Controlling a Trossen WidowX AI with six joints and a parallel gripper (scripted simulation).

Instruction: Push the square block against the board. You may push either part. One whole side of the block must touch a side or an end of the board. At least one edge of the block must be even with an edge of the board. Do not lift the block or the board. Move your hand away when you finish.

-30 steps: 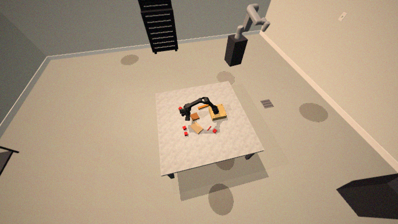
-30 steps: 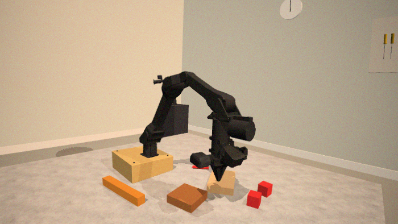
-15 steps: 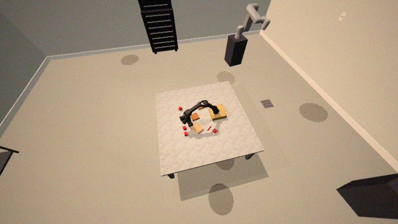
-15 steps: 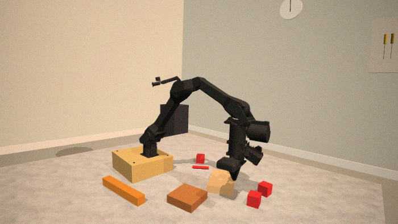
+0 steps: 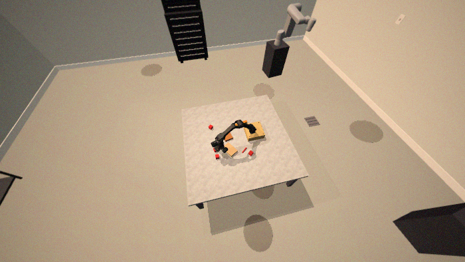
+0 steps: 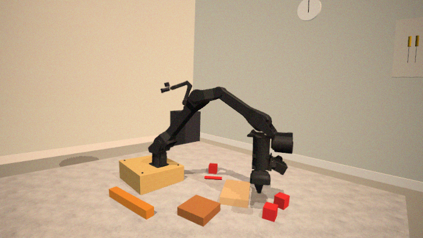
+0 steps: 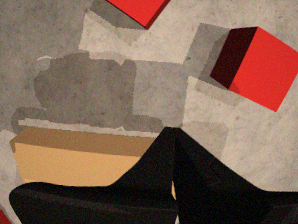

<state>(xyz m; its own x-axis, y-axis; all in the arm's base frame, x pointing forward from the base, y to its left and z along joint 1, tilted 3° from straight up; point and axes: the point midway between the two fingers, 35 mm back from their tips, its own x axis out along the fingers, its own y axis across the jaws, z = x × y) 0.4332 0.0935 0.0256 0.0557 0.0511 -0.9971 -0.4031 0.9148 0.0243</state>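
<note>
My gripper tip is now 10 cm past the tan block, 4 cm above it and 2 cm to the right of it. The rest, counted from my gripper tip: thin red stick (26 cm behind, 8 cm to the left, 5 cm below); long orange board (34 cm behind, 29 cm to the right, 4 cm below); brown square block (17 cm to the right, 14 cm behind, 4 cm below).
</note>
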